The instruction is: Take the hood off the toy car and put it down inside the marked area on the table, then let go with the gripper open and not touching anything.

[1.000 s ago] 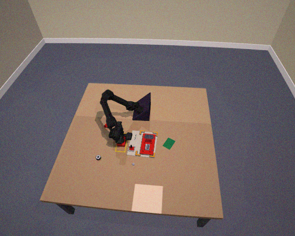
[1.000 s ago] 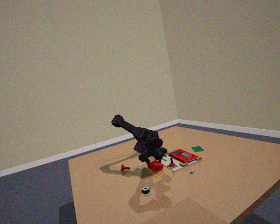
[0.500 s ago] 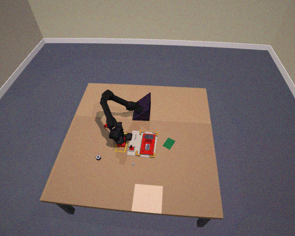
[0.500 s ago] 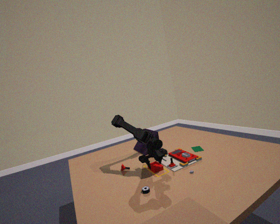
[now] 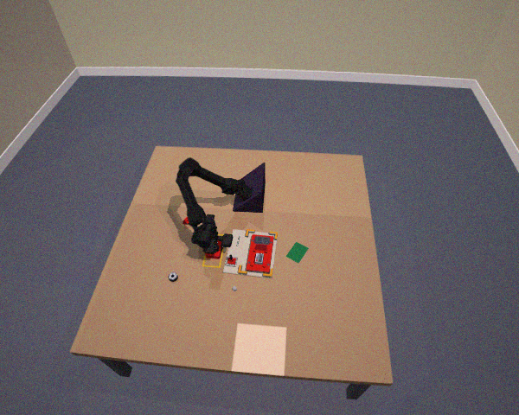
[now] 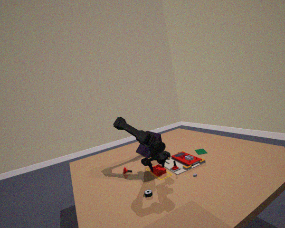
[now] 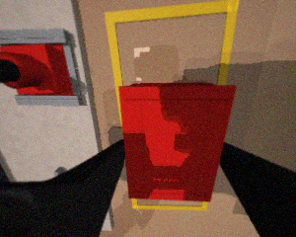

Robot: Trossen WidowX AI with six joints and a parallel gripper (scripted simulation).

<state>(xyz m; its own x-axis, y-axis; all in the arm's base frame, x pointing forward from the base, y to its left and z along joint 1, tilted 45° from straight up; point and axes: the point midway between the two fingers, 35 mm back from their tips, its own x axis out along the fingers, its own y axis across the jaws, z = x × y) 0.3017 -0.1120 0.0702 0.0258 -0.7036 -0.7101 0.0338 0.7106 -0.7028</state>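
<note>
Now: the red hood right at my gripper tip. From my gripper tip the other things lie so: green patch 20 mm behind, 400 mm to the left, 10 mm below; then wheel 170 mm ahead, 160 mm to the right.
</note>
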